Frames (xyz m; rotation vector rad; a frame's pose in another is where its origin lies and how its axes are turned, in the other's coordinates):
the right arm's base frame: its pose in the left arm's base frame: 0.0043 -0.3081 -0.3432 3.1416 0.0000 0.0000
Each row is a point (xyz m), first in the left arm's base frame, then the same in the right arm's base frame.
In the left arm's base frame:
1: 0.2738 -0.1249 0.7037
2: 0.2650 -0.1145 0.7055
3: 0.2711 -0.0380 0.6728
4: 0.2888 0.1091 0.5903
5: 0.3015 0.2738 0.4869
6: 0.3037 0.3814 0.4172
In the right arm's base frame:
1: 0.2695 -0.1832 -1.0469
2: 0.2607 -0.1936 -1.0487
3: 0.2668 -0.2701 -1.0160
4: 0.2845 -0.4172 -0.9335
5: 0.2972 -0.5819 -0.8301
6: 0.2994 -0.6895 -0.7604

